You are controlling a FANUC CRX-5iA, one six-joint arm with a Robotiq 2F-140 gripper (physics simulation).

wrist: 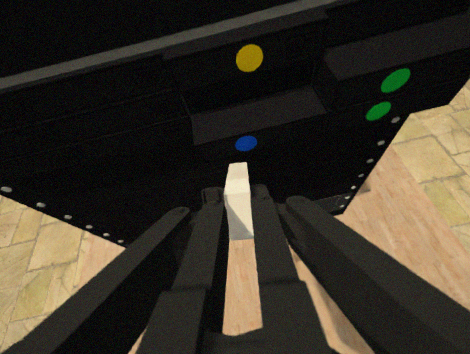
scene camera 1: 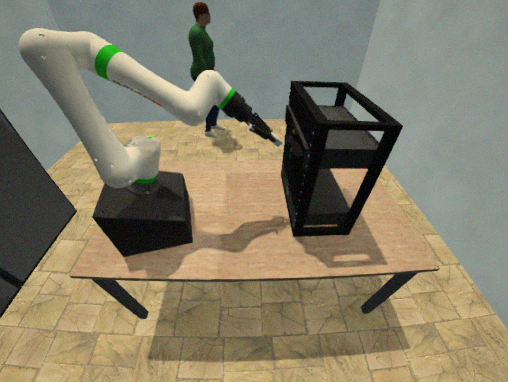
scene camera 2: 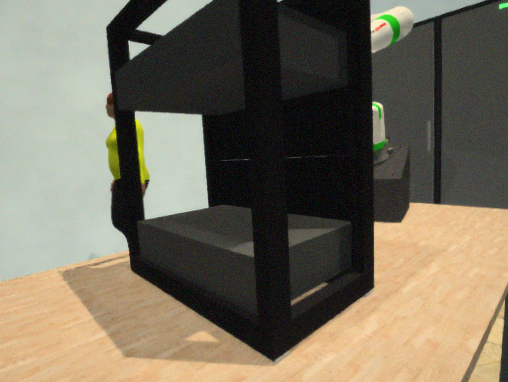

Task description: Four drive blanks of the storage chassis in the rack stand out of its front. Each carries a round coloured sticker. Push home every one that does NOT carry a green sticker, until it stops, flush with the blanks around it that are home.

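Where they show: gripper, fingertip midpoint: (wrist: 239, 179) (scene camera 1: 280, 144); arm's base, origin of the base link: (scene camera 1: 142, 185).
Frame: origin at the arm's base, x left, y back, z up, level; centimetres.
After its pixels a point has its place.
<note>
My gripper (scene camera 1: 278, 142) @(x 13.6, y -64.8, z 16.6 cm) (wrist: 239, 179) @(x 13.6, y -64.8, z 16.6 cm) is shut and empty, its pale tips pointing down at the front of the rack (scene camera 1: 391, 131) @(x -5.5, y -99.8, z 34.7 cm) (scene camera 2: 270, 210) @(x 44.9, y -97.8, z -2.4 cm). In the wrist view the tips show just below the blue sticker (wrist: 246, 143) @(x 12.5, y -66.9, z 18.6 cm); contact cannot be told. The blue-stickered blank (wrist: 257, 116) @(x 11.3, y -68.5, z 19.9 cm) stands out, its top face showing. The yellow sticker (wrist: 249, 57) @(x 11.4, y -69.6, z 24.4 cm) is above it, on a blank farther back; whether that blank is flush is unclear. To the right, the upper green-stickered blank (wrist: 395, 47) @(x 1.1, y -69.8, z 22.8 cm) stands out. A lower green sticker (wrist: 378, 111) @(x 1.4, y -67.9, z 18.6 cm) is beneath it; how far its blank stands out is unclear.
The rack stands on the wooden table (scene camera 1: 240, 260) @(x -22.1, y -49.0, z -23.6 cm) (scene camera 2: 440, 280) @(x 49.5, y -55.7, z -23.6 cm). A grey lip (wrist: 125, 51) @(x 19.7, y -70.8, z 25.8 cm) runs above the blanks. A lower unit (scene camera 2: 200, 230) @(x 19.6, y -95.0, z -9.7 cm) sits in the rack. The arm's dark pedestal (scene camera 1: 150, 225) @(x -19.1, y -10.7, z -5.3 cm) is at the table's left. A person (scene camera 1: 201, 47) (scene camera 2: 127, 150) stands beyond the table.
</note>
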